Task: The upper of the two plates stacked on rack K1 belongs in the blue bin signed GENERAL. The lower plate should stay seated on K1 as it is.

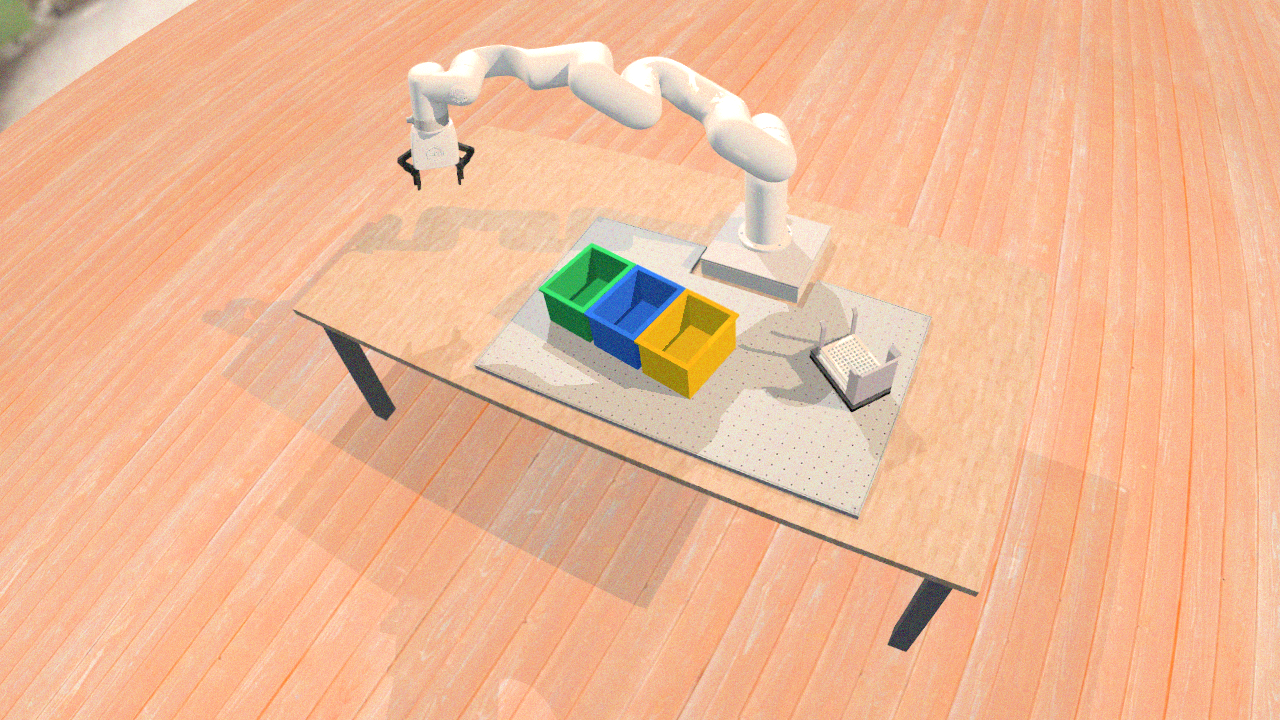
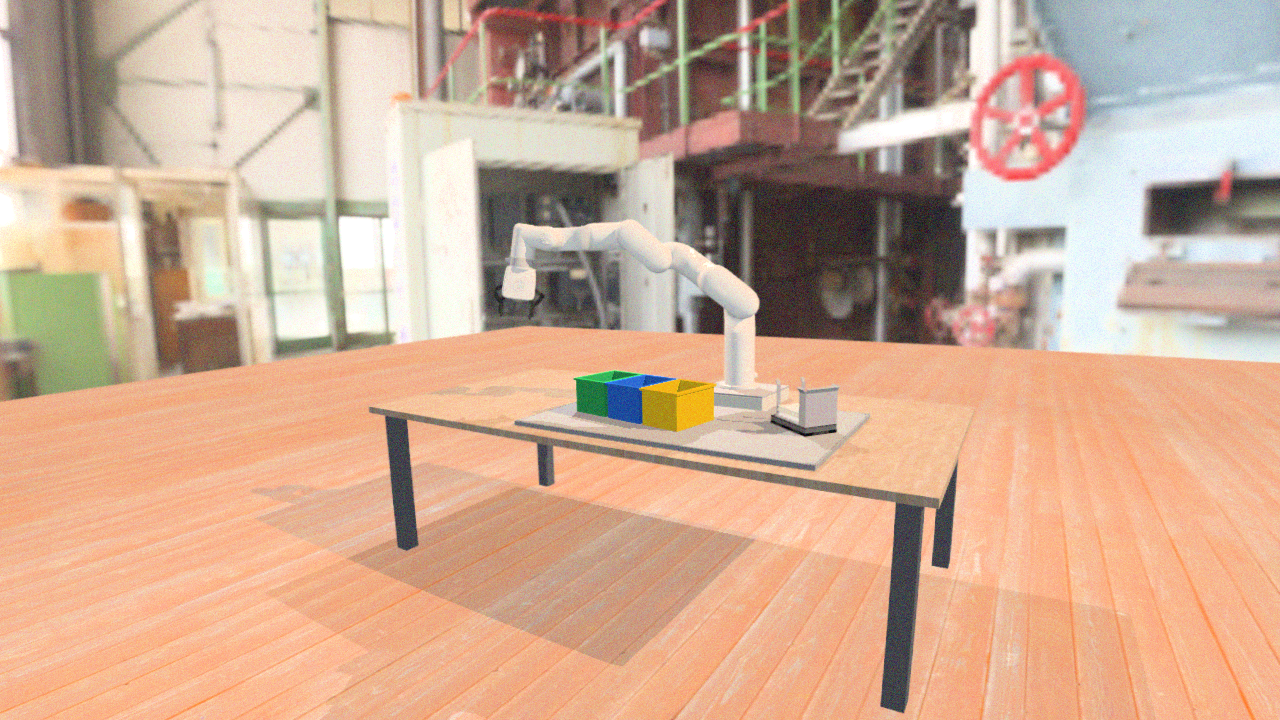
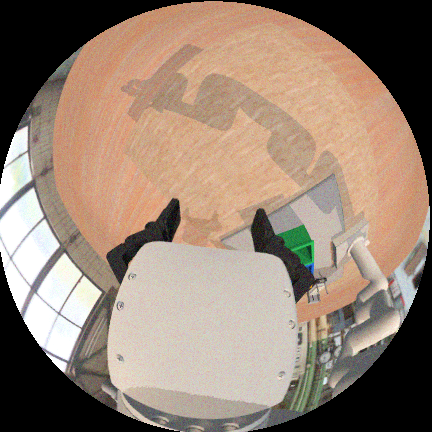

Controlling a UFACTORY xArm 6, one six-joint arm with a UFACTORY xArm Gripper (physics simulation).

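Frame: origin at the arm's base, x ahead, y left, z up, level; metres.
Where they show: gripper, fingertip midpoint: (image 1: pixel 439 184) (image 2: pixel 515 317) (image 3: pixel 216 213); arm's base, origin of the base link: (image 1: pixel 765 235) (image 2: pixel 739 386) (image 3: pixel 354 245).
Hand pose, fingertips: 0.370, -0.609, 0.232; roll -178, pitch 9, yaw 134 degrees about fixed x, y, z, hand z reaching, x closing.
Each offset is from my fingertips to the top centre of the thing, as dx, dy, dz. "spot": to the spot under its first point. Level surfaces: height alone.
My gripper (image 1: pixel 439 184) (image 2: pixel 516 314) (image 3: pixel 216 213) is open and empty. It hangs high over the far left part of the table, well apart from the rack and bins. Rack K1 @[-0.097, +0.927, -0.144] (image 1: pixel 872 382) (image 2: pixel 817 407) stands at the right of the pegboard, with a dark base, a light grey panel and thin posts. A white plate with a grid of small holes @[spot: -0.112, +0.915, -0.218] (image 1: pixel 850 354) lies flat in it. I cannot tell the upper plate from the lower one at this size. The blue bin @[-0.005, +0.487, -0.164] (image 1: pixel 617 344) (image 2: pixel 624 402) (image 3: pixel 312 268) stands between two other bins; its sign is not readable.
A green bin (image 1: pixel 565 313) (image 2: pixel 590 396) (image 3: pixel 299 235) and a yellow bin (image 1: pixel 664 369) (image 2: pixel 659 410) flank the blue one. The bins and rack stand on a grey pegboard @[dz -0.264] (image 1: pixel 787 456) (image 2: pixel 760 447). The arm's base block (image 1: pixel 751 275) is behind them, between the bins and rack.
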